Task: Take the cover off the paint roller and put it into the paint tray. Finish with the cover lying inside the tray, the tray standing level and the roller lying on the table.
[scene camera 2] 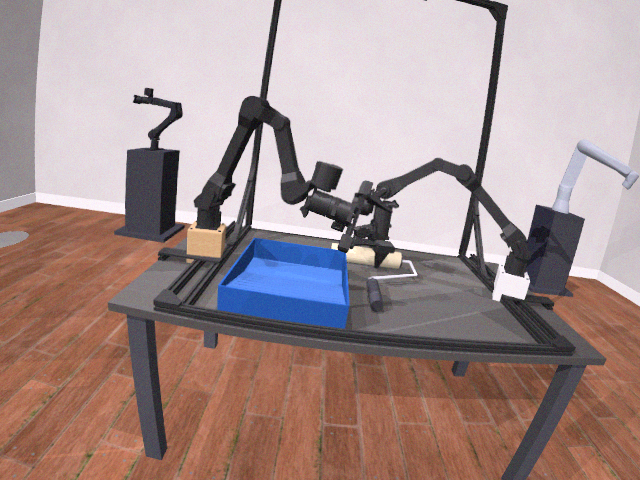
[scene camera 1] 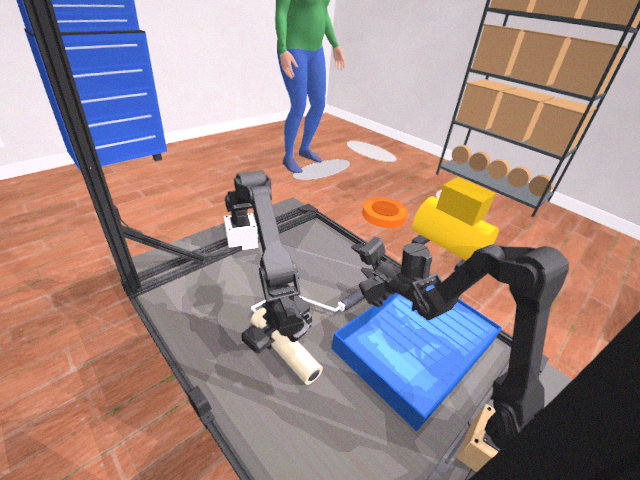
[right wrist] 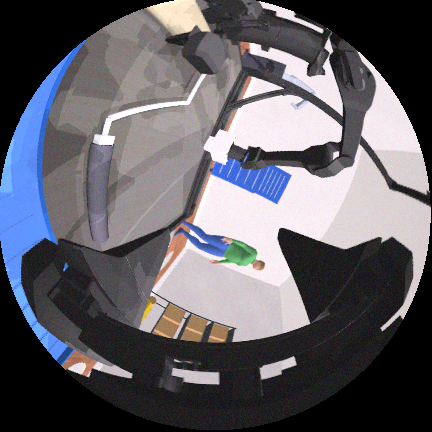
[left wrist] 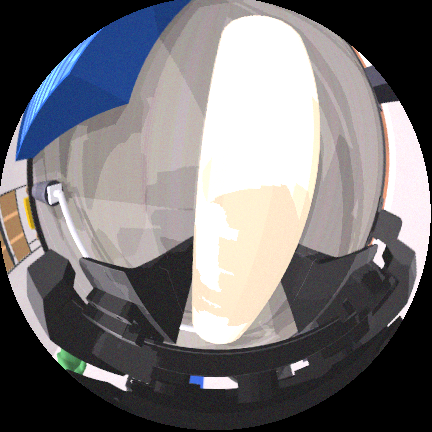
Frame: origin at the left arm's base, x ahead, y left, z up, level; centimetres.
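Seen in the pictures: left gripper, fingertip midpoint: (scene camera 2: 374, 264) (scene camera 1: 277, 341); right gripper, fingertip midpoint: (scene camera 2: 386, 228) (scene camera 1: 357, 257) (right wrist: 225, 234); left arm's base, origin of the base link: (scene camera 2: 514, 272) (scene camera 1: 240, 221) (right wrist: 229, 150); right arm's base, origin of the base link: (scene camera 2: 207, 226) (scene camera 1: 503, 437).
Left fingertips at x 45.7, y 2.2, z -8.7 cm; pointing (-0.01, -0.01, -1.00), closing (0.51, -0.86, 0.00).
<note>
Offsets run from my left fingertips to a thing's top centre. "spot": to the spot under its first point.
The cream cover @[dx +3.0, dy +1.2, dz +5.4 cm] (scene camera 1: 298, 360) (scene camera 2: 360, 256) (left wrist: 260, 100) (right wrist: 182, 16) is on the paint roller and lies along the table. The roller's white wire @[spot: dx -7.1, dy +14.6, dz +2.3 cm] (scene camera 1: 320, 305) (scene camera 2: 398, 275) (right wrist: 150, 105) runs to its dark grey handle @[spot: dx -6.0, dy +24.2, dz +3.2 cm] (scene camera 1: 352, 299) (scene camera 2: 374, 294) (right wrist: 100, 190) on the table. My left gripper (scene camera 1: 275, 336) (left wrist: 233, 240) is shut on the cover near its wire end, one finger against each side. My right gripper (scene camera 1: 361, 273) (right wrist: 225, 234) is open and empty, raised above the handle and the tray's edge. The blue paint tray @[dx +11.9, dy +36.0, dz +6.5 cm] (scene camera 1: 379, 384) (scene camera 2: 289, 308) (left wrist: 100, 85) stands level beside the roller.
The two grippers are close together and overlap in scene camera 2. Black frame rails (scene camera 1: 170, 268) (scene camera 2: 439, 342) edge the table, with an upright post (scene camera 1: 77, 129) at one side. A yellow object (scene camera 1: 454, 227) and an orange ring (scene camera 1: 371, 219) are beyond the table.
</note>
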